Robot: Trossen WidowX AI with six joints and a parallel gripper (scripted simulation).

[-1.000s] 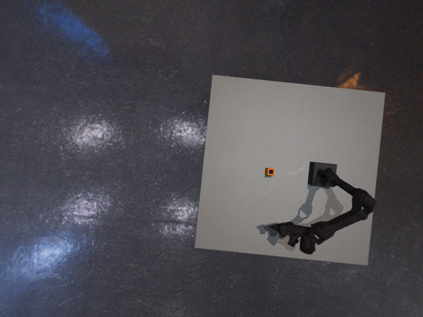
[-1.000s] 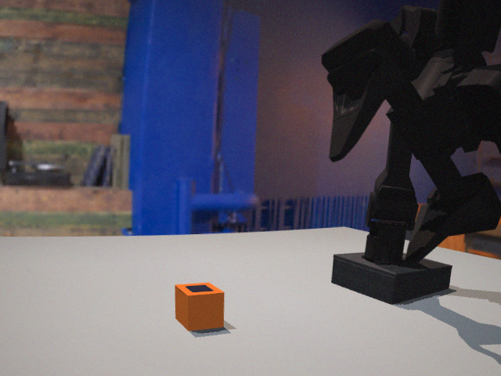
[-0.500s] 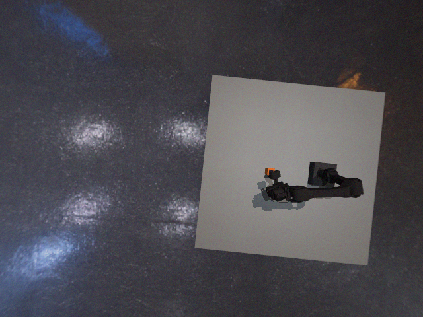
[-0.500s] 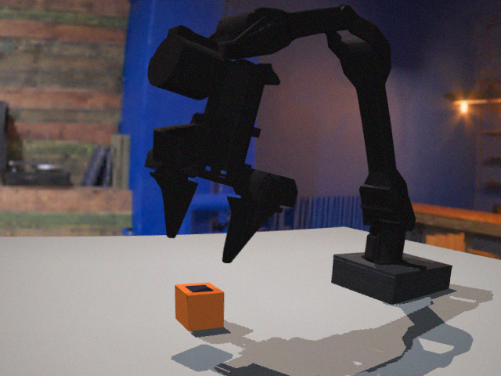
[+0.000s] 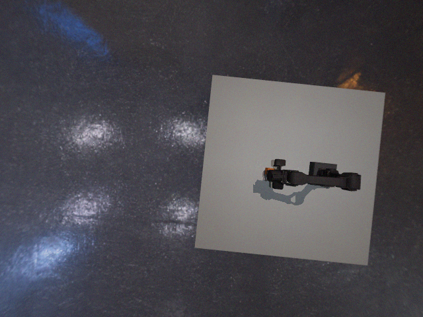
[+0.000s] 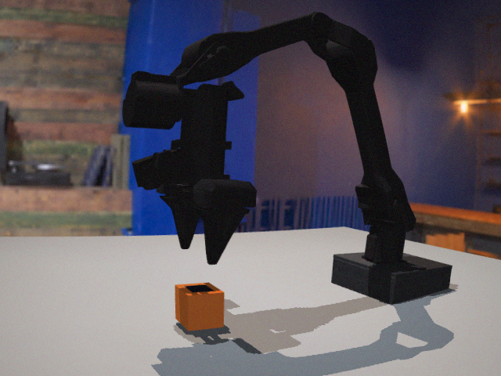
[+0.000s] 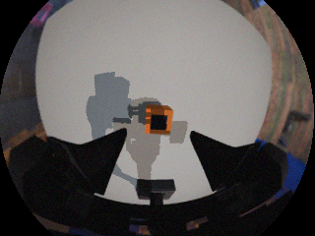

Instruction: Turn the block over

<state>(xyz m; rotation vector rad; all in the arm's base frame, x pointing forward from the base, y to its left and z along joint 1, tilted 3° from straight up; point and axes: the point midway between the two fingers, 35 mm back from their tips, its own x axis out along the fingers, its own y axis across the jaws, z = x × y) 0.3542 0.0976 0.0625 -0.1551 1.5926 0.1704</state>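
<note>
The orange block is 60 mm below my gripper tip.
</note>
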